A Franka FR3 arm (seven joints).
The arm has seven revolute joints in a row. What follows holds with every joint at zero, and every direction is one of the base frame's.
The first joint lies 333 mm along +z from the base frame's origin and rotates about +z.
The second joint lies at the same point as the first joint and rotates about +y.
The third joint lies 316 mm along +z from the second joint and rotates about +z.
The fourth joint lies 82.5 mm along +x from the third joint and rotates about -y.
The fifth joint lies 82.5 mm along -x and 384 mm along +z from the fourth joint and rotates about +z.
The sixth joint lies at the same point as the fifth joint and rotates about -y.
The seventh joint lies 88 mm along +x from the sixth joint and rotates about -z.
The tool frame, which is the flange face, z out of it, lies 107 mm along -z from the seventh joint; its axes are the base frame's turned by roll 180, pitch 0 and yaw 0 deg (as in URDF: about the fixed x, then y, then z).
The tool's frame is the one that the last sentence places.
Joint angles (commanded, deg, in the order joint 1, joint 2, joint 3, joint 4, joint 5, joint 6, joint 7), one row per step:
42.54, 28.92, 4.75, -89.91, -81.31, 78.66, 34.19
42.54, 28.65, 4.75, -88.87, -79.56, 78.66, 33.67
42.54, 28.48, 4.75, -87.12, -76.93, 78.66, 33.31
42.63, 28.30, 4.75, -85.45, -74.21, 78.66, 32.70
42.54, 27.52, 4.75, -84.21, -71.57, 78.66, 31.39
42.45, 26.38, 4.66, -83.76, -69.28, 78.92, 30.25
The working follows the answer.
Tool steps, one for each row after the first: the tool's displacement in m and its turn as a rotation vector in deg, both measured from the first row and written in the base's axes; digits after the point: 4 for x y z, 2 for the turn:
0.0002, 0.0009, 0.0076, 1.70, 0.67, -0.82
0.0008, 0.0028, 0.0177, 4.48, 1.40, -2.01
0.0003, 0.0055, 0.0273, 7.17, 2.49, -3.01
-0.0007, 0.0052, 0.0407, 9.60, 3.99, -3.91
-0.0028, 0.0033, 0.0530, 11.68, 5.38, -4.42

Tool pose at each row, in the base's axes (x y z in m, rotation vector in deg; rounded; the steps above come from the unrounded poses):
0.5354, 0.3877, 0.4052, 92.52, 23.75, 27.65
0.5356, 0.3885, 0.4128, 94.47, 23.26, 26.96
0.5363, 0.3905, 0.4229, 97.53, 22.29, 26.22
0.5358, 0.3932, 0.4325, 100.57, 21.74, 25.29
0.5348, 0.3929, 0.4459, 103.46, 21.63, 24.01
0.5326, 0.3910, 0.4582, 105.94, 21.84, 23.00

